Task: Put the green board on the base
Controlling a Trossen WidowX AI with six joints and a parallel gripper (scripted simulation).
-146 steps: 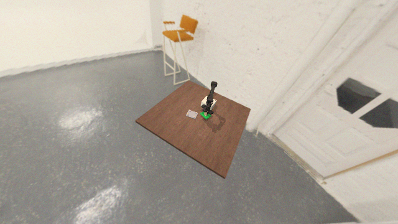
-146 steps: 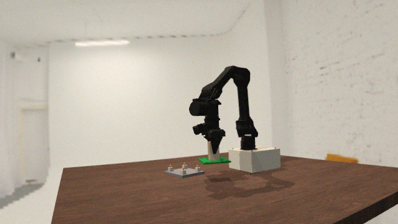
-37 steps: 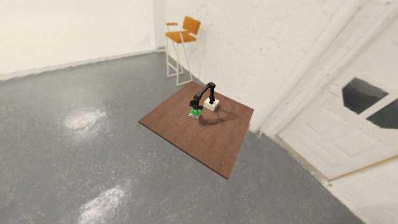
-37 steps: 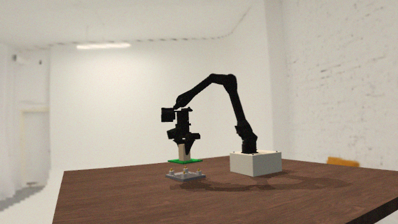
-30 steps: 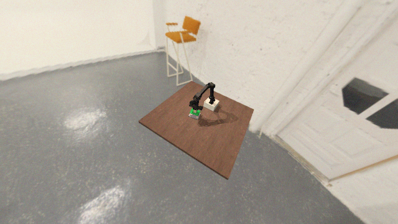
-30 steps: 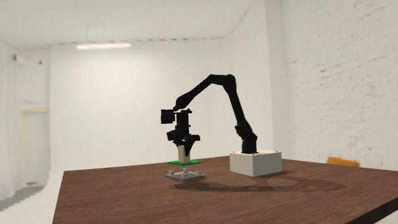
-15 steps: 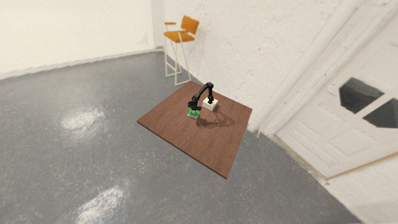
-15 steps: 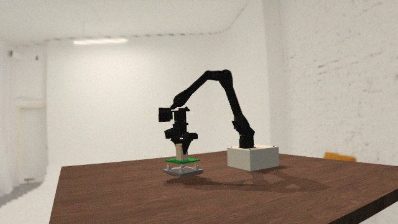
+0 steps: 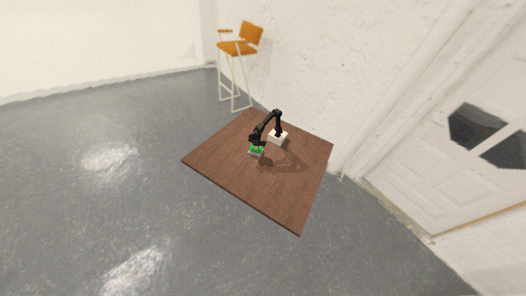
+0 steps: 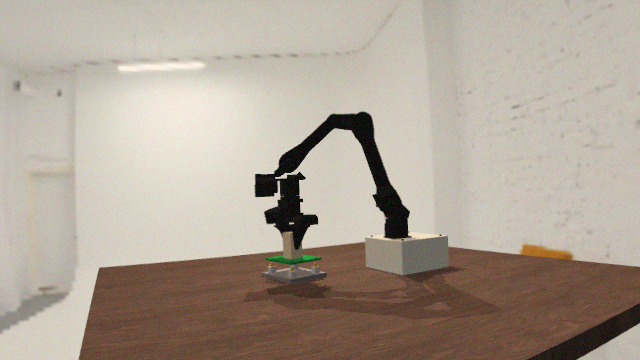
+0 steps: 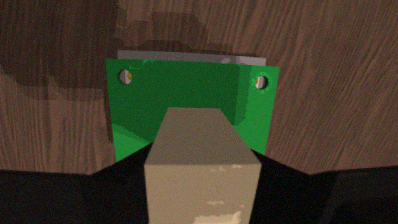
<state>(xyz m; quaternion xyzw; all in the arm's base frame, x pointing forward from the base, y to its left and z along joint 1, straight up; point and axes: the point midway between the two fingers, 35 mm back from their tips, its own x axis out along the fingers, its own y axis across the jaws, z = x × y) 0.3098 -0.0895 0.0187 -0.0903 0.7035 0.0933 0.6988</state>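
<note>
My gripper tip is 8 cm above the grey base. The rest, counted from my gripper tip: green board: 1 cm below.
</note>
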